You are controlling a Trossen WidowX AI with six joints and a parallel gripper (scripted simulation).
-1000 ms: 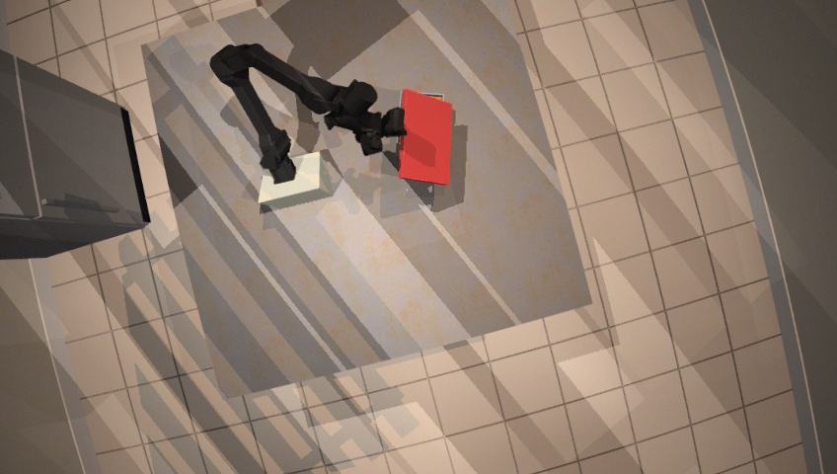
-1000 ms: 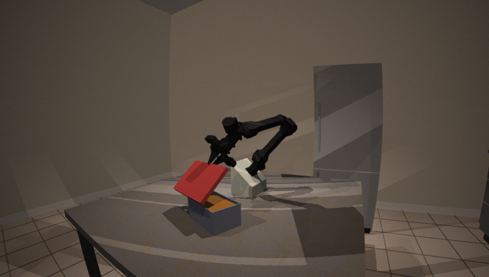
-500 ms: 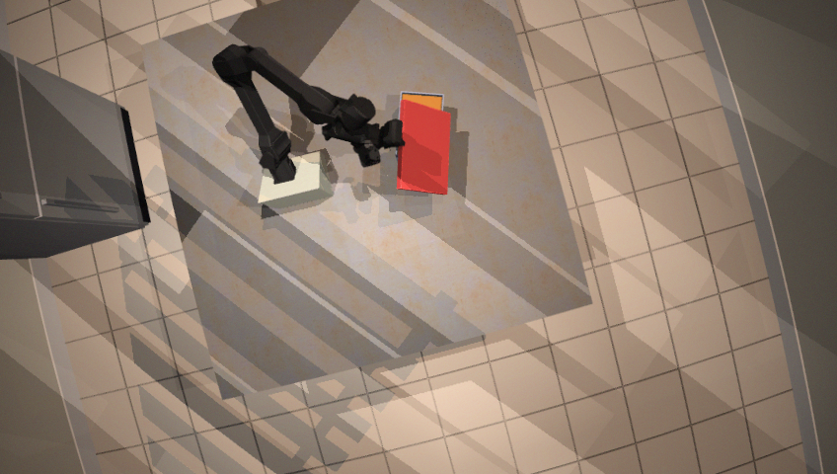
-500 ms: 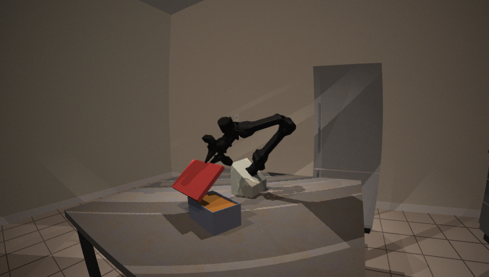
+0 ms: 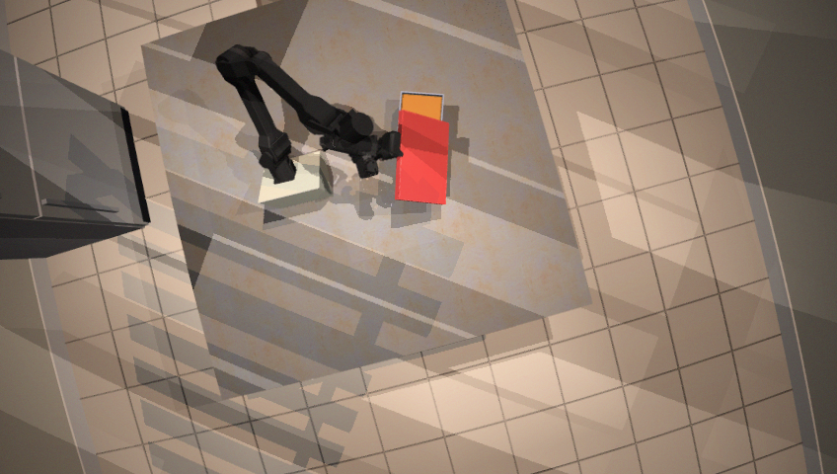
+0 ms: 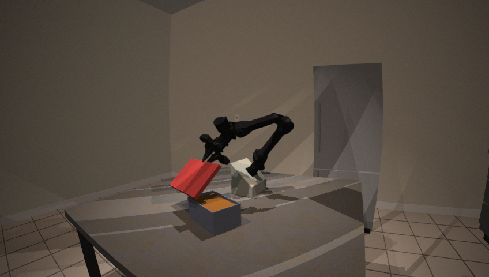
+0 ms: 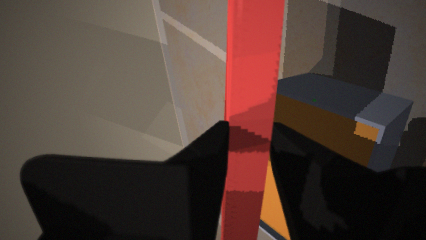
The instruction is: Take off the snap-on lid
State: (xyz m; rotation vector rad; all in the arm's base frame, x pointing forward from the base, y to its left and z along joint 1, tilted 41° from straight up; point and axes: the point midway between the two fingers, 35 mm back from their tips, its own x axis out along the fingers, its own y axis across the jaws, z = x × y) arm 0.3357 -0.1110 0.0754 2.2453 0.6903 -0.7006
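Right now my gripper tip is 60 mm short of the lid, 10 mm to the left of it and 50 mm above it. The rest, counted from my gripper tip: blue-grey storage box 80 mm ahead, 110 mm to the left, 180 mm below.
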